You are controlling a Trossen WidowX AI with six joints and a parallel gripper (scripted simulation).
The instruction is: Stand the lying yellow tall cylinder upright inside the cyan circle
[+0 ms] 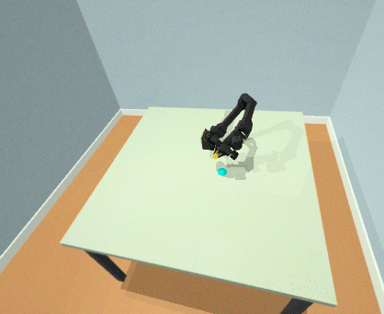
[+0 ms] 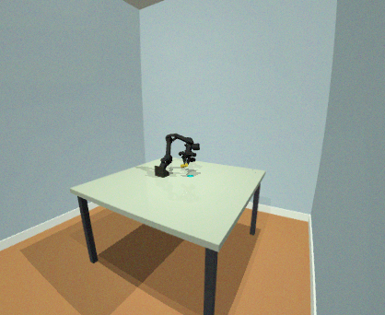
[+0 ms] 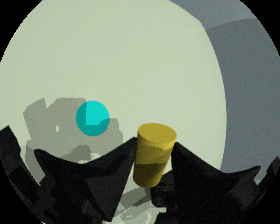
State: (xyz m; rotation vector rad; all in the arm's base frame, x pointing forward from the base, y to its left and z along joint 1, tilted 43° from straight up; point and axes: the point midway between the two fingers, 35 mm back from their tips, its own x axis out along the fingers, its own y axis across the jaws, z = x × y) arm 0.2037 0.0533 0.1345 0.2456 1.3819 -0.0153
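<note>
Now: the cyan circle 11 cm below my gripper tip, 4 cm to the left of it and 2 cm ahead of it. Round my gripper tip: yellow tall cylinder (2 cm behind, 1 cm below).
</note>
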